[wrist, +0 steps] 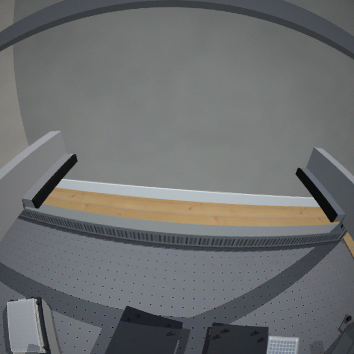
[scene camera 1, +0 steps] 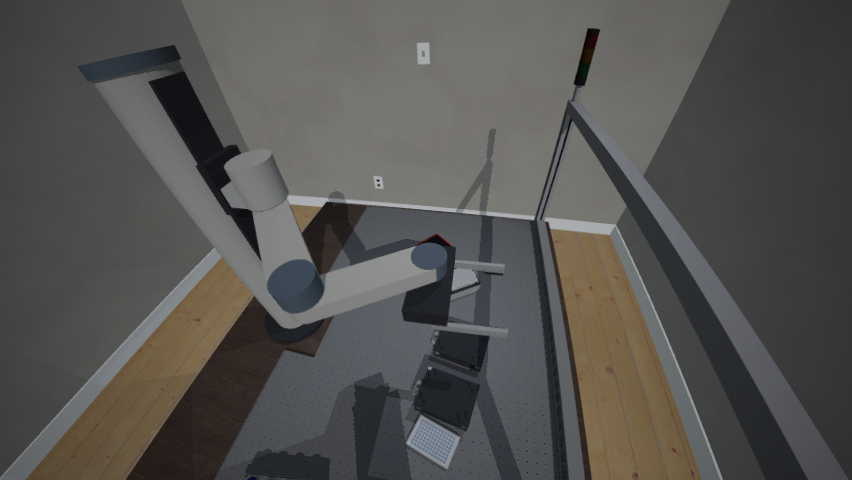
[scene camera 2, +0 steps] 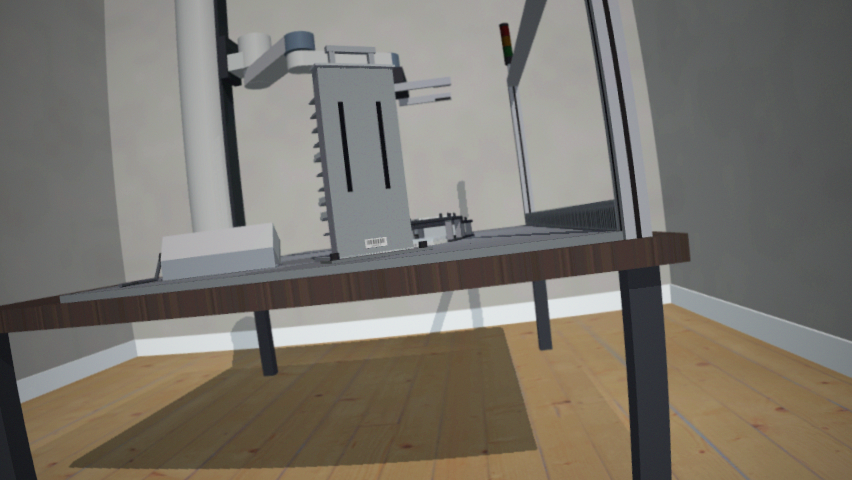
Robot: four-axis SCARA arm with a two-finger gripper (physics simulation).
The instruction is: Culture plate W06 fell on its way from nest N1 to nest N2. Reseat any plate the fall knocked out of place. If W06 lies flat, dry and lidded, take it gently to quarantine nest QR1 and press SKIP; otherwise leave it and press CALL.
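Frame: origin at the arm's base, x left, y back, z up, level; centimetres.
Seen in the pictures: gripper, fingertip midpoint: (wrist: 191, 148) (scene camera 1: 505, 297) (scene camera 2: 450, 88).
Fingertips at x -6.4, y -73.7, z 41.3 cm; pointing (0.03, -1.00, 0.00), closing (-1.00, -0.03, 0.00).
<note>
Offsets run from my fingertips to a thing's top centre. "spot": to the spot under its first point.
My gripper (scene camera 1: 505, 300) (scene camera 2: 450, 89) (wrist: 191, 148) is open and empty, high above the bench. A white plate with blue wells {dx -24.2, dy +12.3, dz -38.4 cm} (scene camera 1: 433, 441) (wrist: 283, 345) lies beside a black nest {dx -12.6, dy +10.2, dz -33.3 cm} (scene camera 1: 445, 396) (wrist: 237, 340), close to its edge; it looks flat. I cannot read its label or tell whether it is lidded or dry. A second black nest {dx +5.2, dy +7.8, dz -34.5 cm} (scene camera 1: 460, 347) (wrist: 145, 332) is partly under one finger in scene view 1. A white-topped unit {dx +30.4, dy +12.0, dz -33.1 cm} (scene camera 1: 465, 280) (wrist: 23, 325) stands farther back. Nest names and the SKIP and CALL buttons cannot be made out.
A tall grey tower (scene camera 2: 363, 160) and a low white box {dx -45.9, dy +47.3, dz -31.7 cm} (scene camera 2: 217, 250) stand on the bench. A red-rimmed black object {dx +46.9, dy +26.1, dz -35.5 cm} (scene camera 1: 438, 240) is mostly behind the arm. A frame (scene camera 1: 554, 160) with a signal light {spot: dx +75.1, dy -24.3, dz +36.1 cm} (scene camera 1: 586, 56) (scene camera 2: 505, 44) borders the far side.
</note>
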